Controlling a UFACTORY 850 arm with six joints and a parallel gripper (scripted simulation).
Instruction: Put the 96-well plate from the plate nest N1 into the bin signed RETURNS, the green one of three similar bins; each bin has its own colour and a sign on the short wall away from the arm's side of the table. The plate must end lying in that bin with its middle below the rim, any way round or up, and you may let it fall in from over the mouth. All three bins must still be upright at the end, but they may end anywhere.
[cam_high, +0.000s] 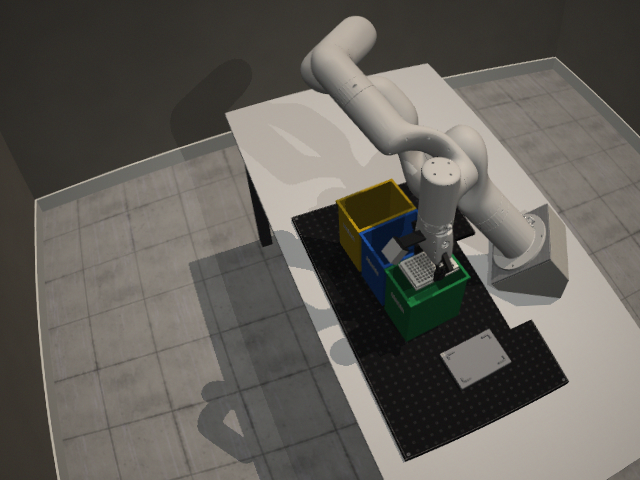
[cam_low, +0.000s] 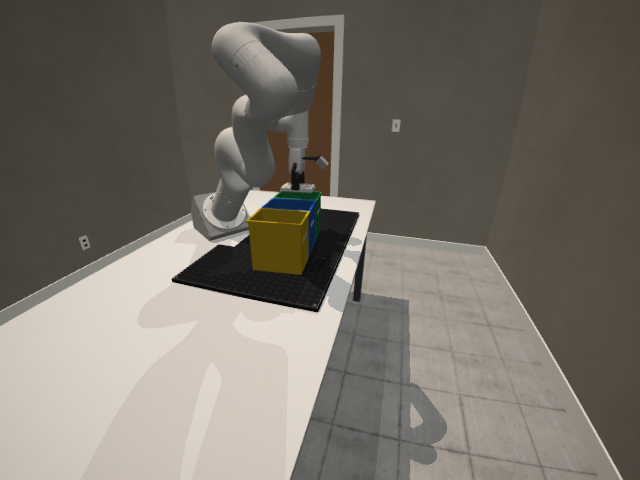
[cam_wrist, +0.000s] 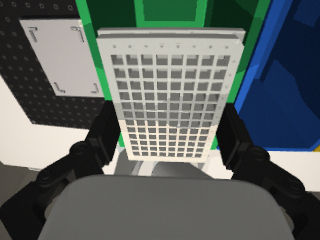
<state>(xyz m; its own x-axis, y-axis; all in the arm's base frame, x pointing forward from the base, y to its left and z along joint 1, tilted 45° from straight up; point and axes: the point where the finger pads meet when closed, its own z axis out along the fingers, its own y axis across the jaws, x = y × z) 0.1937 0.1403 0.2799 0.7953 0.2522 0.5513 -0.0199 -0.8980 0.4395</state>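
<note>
The white 96-well plate is 1 cm below my hand. From my hand the other things lie so: yellow bin (26 cm to the right, 13 cm below, 1 cm behind); then blue bin (13 cm to the right, 13 cm below); then green bin (13 cm below).
</note>
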